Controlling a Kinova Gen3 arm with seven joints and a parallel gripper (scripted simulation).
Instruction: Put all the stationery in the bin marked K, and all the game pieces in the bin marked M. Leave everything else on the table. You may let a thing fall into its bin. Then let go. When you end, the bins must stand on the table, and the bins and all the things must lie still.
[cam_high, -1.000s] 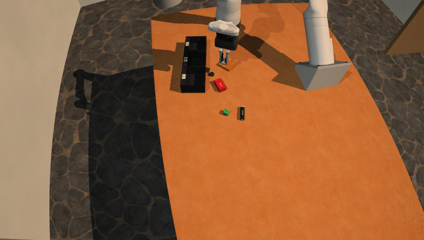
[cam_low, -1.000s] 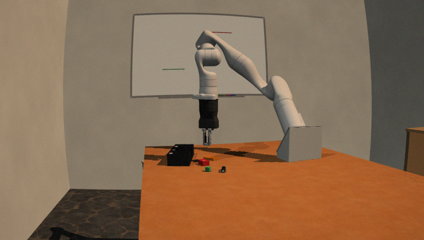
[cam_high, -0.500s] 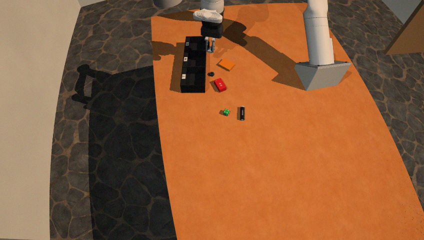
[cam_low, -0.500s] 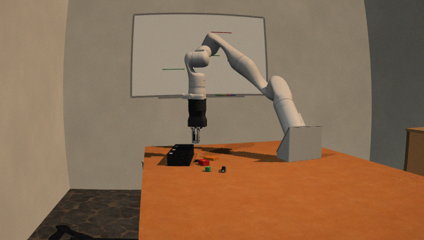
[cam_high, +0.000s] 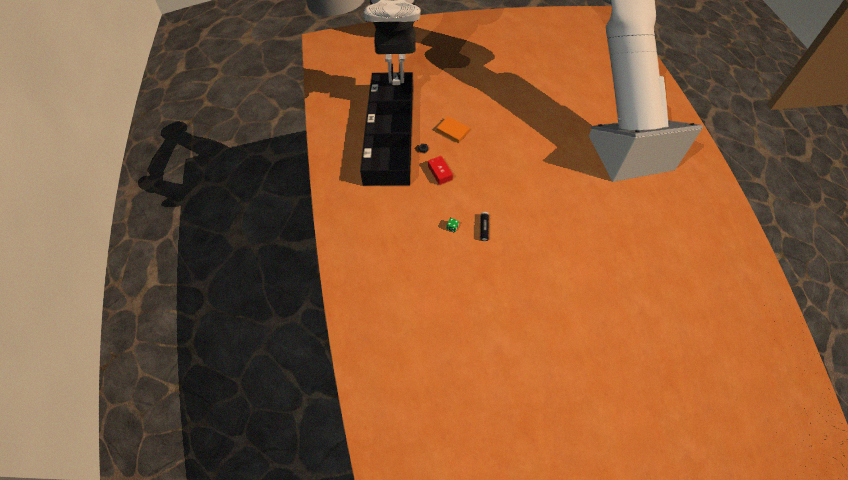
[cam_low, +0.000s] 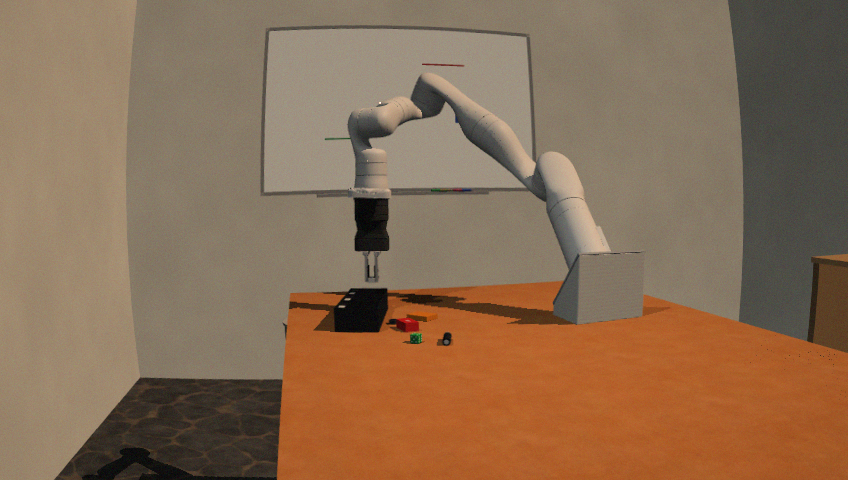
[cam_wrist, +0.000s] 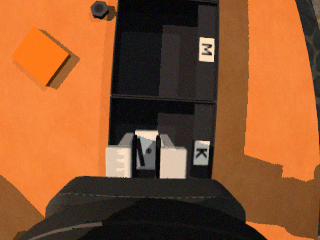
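Now: the orange block 100 mm behind my hand, 80 mm to the left of it and 80 mm below it. Also, from my hand: black nut: 130 mm to the left, 80 mm below, 40 mm behind; then grey-and-white piece: 10 mm below; then black row: 80 mm to the left, 60 mm below, 20 mm ahead.
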